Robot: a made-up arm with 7 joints.
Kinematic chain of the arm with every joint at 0, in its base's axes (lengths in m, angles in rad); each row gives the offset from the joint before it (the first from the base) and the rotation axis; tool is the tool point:
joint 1: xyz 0 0 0 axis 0 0.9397 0.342
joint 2: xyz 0 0 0 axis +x
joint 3: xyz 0 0 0 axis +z
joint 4: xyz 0.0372 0 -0.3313 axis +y
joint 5: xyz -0.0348 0 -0.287 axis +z
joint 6: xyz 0 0 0 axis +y
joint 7: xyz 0 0 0 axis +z
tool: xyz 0 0 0
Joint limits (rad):
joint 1: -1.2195..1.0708
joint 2: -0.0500..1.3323
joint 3: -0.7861..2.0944
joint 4: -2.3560..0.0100
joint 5: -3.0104..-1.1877
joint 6: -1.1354..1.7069
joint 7: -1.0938..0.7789
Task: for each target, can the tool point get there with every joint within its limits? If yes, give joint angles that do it. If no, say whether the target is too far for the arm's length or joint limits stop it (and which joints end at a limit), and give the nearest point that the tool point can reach.
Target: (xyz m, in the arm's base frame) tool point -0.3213 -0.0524 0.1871
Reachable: no: joint limits stop it (at a limit: joint 1, joint 2, joint 3, joint 4) | nearest point -0.2654 0.1407 0.0575 | short by 0.239 m
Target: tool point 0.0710 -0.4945 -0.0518
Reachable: no: joint limits stop it (at a limit: joint 1, joint 2, joint 3) | nearest point 0.2040 -0.3338 0.0487 | short by 0.232 m
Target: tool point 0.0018 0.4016 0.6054
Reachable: no: too far | nearest point 0.0796 0.3437 0.3410 | short by 0.282 m
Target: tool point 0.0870 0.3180 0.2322
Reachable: yes | joints -0.4511 1.2244 1.1594 -1.9706 -1.6042 1.2033 -0.5095
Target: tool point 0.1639 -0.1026 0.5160
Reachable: no: joint limits stop it (at a limit: joint 1, joint 2) | nearest point 0.1729 0.0854 0.2912 | short by 0.293 m
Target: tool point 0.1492 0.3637 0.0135
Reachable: yes | joints -0.8868 0.5126 1.5460 -2.0124 -1.8139 1.3619 -0.7483
